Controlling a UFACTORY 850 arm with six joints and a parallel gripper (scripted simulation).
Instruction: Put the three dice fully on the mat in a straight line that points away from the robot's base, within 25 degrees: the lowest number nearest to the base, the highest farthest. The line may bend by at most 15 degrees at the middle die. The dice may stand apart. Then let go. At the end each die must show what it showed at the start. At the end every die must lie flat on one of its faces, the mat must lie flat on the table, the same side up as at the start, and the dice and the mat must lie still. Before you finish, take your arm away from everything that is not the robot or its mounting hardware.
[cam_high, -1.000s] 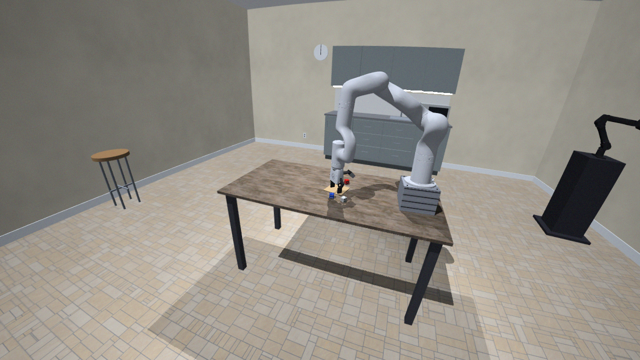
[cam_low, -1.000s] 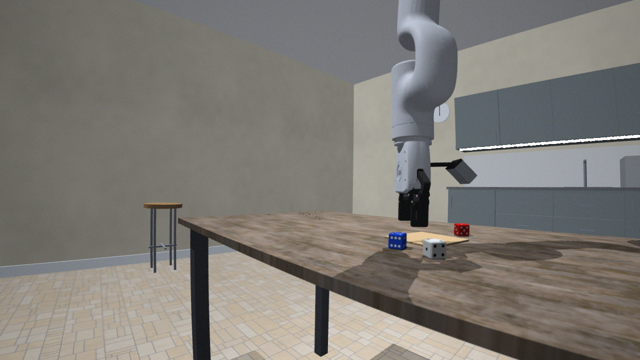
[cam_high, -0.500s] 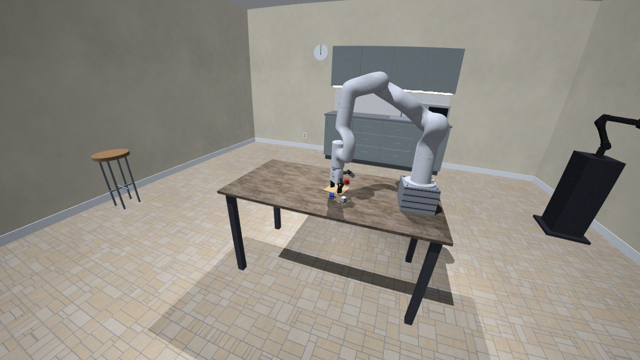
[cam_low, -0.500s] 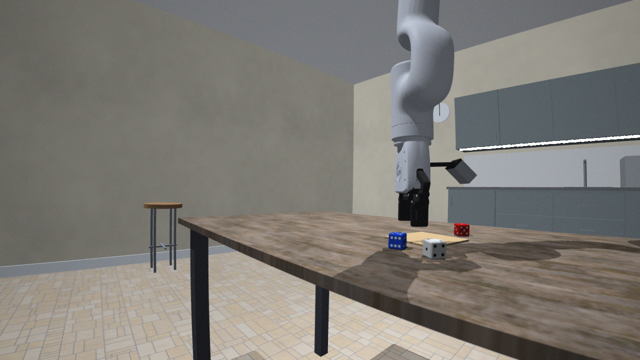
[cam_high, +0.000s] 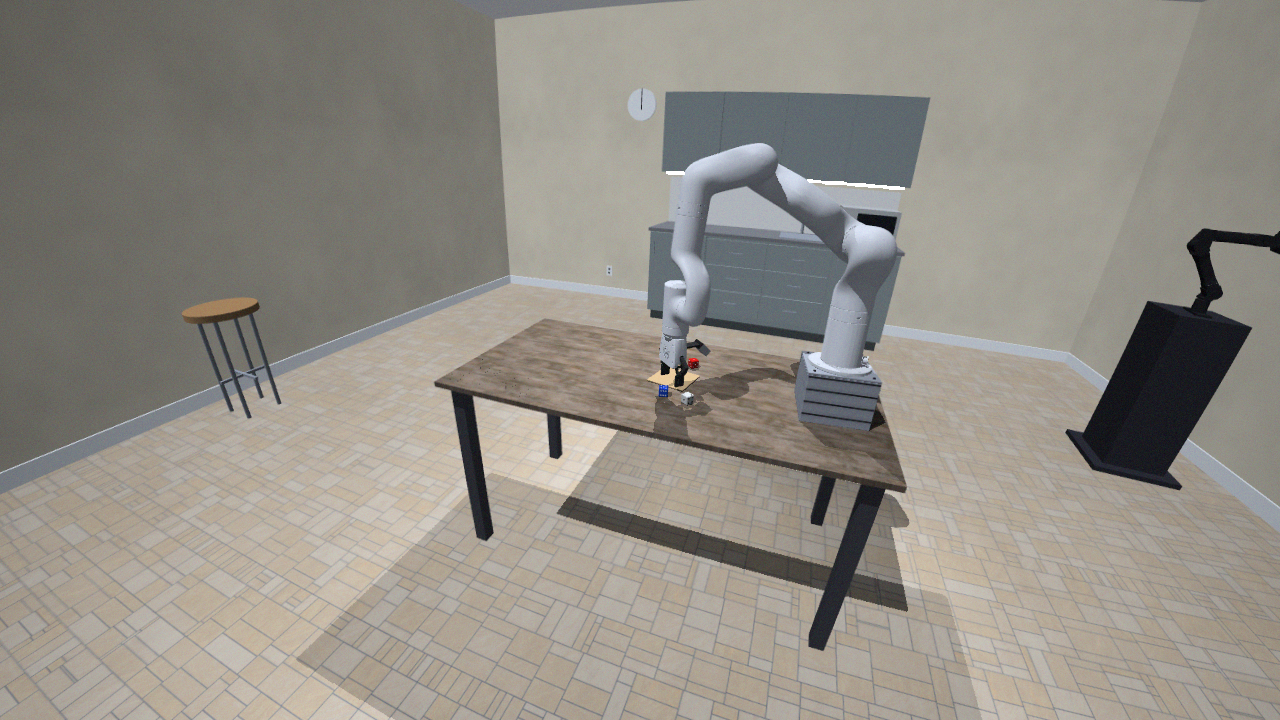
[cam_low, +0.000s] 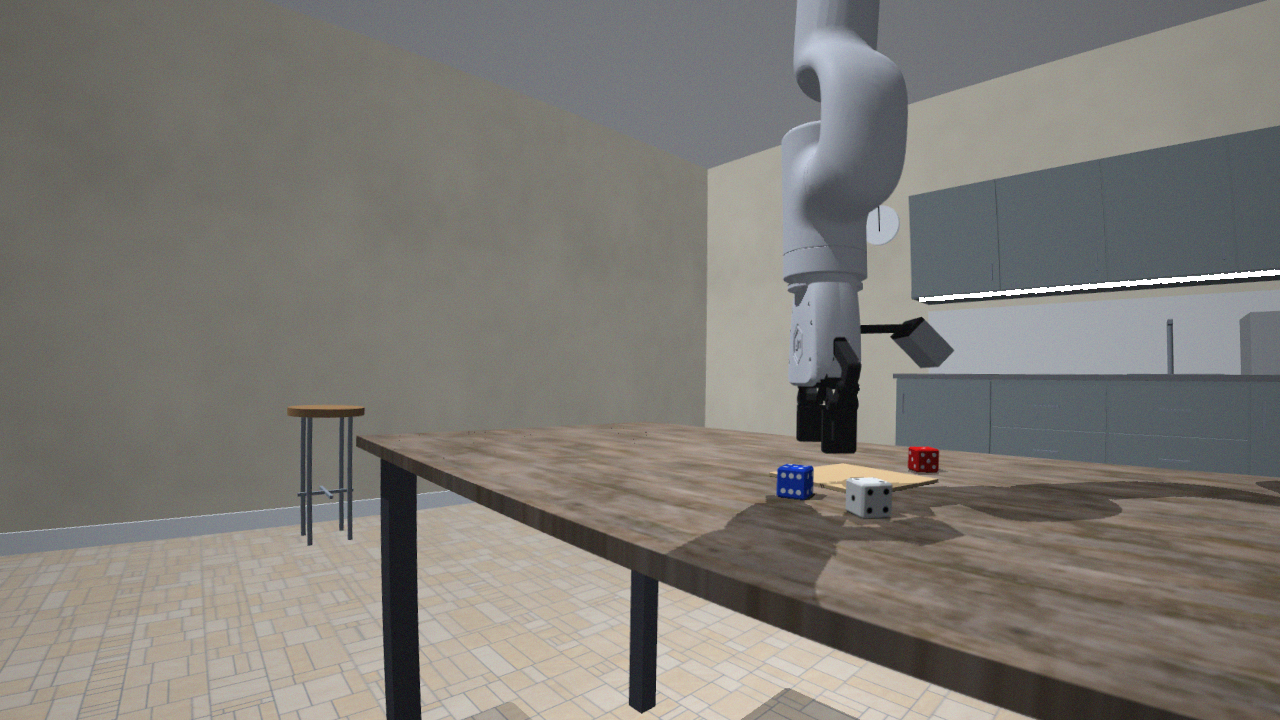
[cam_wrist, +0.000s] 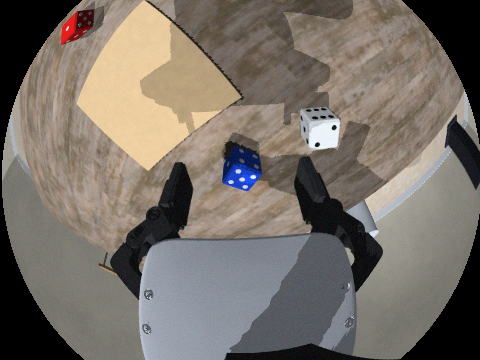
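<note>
Right now the blue die is 40 mm below my hand, 20 mm to the left of it and 20 mm ahead of it. The rest, counted from my hand: red die: 240 mm to the right, 40 mm below, 10 mm ahead; tan mat: 110 mm to the right, 60 mm below, 30 mm ahead; white die: 70 mm behind, 40 mm below, 30 mm to the left.
</note>
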